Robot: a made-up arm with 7 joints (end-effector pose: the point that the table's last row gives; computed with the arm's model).
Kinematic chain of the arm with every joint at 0, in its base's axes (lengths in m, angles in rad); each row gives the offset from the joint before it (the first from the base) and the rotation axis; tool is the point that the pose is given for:
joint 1: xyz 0 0 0.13 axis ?
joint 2: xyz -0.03 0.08 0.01 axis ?
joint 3: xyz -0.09 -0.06 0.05 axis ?
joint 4: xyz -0.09 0 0.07 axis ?
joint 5: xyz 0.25 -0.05 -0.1 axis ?
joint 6: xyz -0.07 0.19 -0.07 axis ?
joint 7: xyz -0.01 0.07 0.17 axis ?
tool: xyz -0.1 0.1 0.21
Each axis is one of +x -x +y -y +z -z.
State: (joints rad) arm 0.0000 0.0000 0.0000 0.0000 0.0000 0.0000 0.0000
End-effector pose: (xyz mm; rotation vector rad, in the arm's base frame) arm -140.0 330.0 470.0 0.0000 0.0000 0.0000
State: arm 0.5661 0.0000 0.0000 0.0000 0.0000 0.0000 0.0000
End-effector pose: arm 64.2 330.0 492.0 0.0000 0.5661 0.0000
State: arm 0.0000 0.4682 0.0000 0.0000 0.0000 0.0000 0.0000
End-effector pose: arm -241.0 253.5 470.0 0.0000 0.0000 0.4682
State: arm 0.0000 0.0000 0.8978 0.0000 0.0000 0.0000 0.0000
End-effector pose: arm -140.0 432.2 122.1 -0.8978 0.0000 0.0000
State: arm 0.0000 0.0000 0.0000 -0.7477 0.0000 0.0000 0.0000
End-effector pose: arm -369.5 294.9 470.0 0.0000 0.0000 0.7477
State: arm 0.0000 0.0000 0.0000 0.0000 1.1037 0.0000 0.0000
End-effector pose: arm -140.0 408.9 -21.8 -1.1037 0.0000 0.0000
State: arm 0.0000 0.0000 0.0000 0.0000 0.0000 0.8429 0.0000
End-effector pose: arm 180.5 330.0 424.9 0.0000 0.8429 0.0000
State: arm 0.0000 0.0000 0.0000 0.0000 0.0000 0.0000 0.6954
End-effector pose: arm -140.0 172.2 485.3 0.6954 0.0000 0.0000
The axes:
joint 1: +y
joint 2: +z
joint 3: -x
joint 4: -z
joint 5: -x
joint 6: +y
joint 7: +x

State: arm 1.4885 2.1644 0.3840 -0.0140 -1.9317 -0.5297 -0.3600
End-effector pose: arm 508.6 17.1 -166.2 2.0099 1.9719 0.5478
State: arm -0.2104 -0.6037 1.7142 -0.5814 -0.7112 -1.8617 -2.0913
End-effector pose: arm -111.3 164.0 -278.2 -2.5186 -1.1924 -1.0980
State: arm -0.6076 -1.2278 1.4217 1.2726 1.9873 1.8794 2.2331
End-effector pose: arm -411.5 160.6 306.1 1.2867 1.1891 1.2068
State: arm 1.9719 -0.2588 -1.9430 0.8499 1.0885 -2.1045 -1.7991
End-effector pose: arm 64.6 543.1 47.2 -2.2782 1.1853 0.0999
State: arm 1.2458 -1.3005 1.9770 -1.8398 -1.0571 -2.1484 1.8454
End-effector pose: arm 0.2 410.4 467.2 0.9032 0.2873 -1.2135
